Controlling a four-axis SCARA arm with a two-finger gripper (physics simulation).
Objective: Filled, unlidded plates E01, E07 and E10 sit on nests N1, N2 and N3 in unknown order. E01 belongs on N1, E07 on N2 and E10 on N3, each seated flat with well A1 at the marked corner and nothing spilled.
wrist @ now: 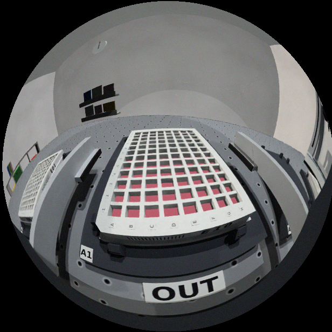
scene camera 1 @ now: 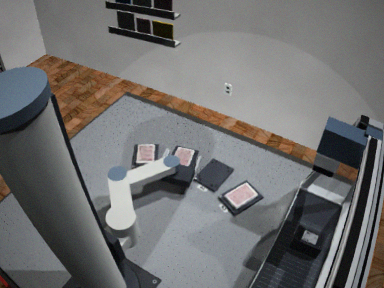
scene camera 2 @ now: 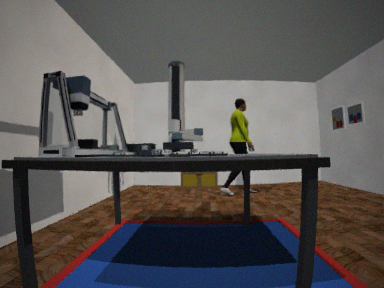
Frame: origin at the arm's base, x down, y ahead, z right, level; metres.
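Where they show: gripper, between the fingertips: (scene camera 1: 184, 153) (scene camera 2: 181, 150).
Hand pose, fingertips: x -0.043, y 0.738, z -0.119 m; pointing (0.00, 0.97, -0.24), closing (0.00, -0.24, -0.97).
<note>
After its pixels a point has its place.
Plate E10 (wrist: 170, 182) (scene camera 1: 184, 154) {x -0.034, y 0.739, z -0.117 m}, white with pink-filled wells, lies level on the dark nest (wrist: 150, 258) labelled OUT, its well A1 at the A1-marked corner. My gripper (wrist: 167, 137) (scene camera 1: 183, 158) {x -0.043, y 0.737, z -0.119 m} is open, one finger on each side of E10, with gaps between. Plate E01 (wrist: 41, 182) (scene camera 1: 146, 153) {x -0.038, y 0.644, z -0.277 m} sits on the nest (scene camera 1: 134, 162) {x -0.038, y 0.571, z -0.283 m} to the left. An empty dark nest (scene camera 1: 214, 175) {x -0.024, y 0.704, z 0.067 m} lies right of the OUT nest. Another filled plate (scene camera 1: 241, 195) {x -0.036, y 0.654, z 0.229 m} sits on the rightmost nest (scene camera 1: 234, 211) {x -0.025, y 0.570, z 0.238 m}; its label is unreadable here.
A gantry machine (scene camera 1: 341, 142) {x -0.475, y 0.698, z 0.537 m} (scene camera 2: 79, 91) {x -0.401, y 0.778, z 0.488 m} with a dark deck stands at the right in scene camera 1. The arm's column (scene camera 1: 55, 185) {x -0.709, y -0.010, z 0.074 m} (scene camera 2: 176, 95) {x -0.553, y 0.077, z -0.010 m} rises from the table (scene camera 2: 175, 162) {x 0.004, y 1.050, z -0.128 m}. A person in a yellow top (scene camera 2: 240, 126) is beyond the table.
</note>
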